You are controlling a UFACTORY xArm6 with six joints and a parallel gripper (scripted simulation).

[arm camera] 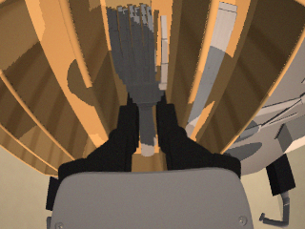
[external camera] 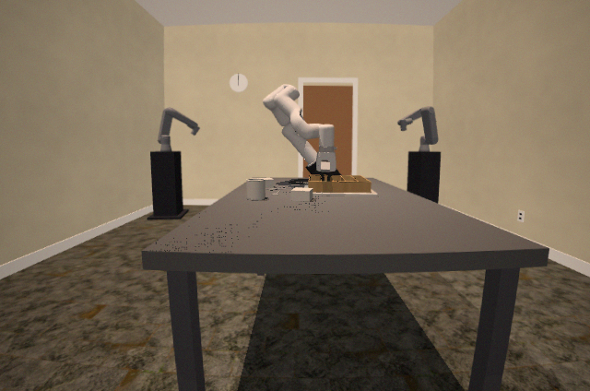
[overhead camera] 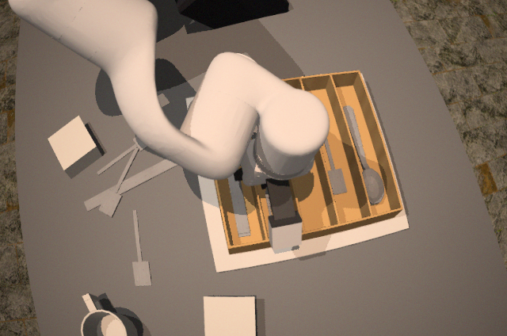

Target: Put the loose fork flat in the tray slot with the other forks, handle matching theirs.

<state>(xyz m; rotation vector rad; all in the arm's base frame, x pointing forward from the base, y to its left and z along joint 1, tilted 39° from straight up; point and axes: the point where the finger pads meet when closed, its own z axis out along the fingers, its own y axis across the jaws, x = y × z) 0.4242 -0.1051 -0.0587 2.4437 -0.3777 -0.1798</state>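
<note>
The tray lies 1 cm behind my hand and 7 cm to the left of it. The rest, counted from my hand: mug 14 cm ahead, 36 cm to the right, 2 cm below.
</note>
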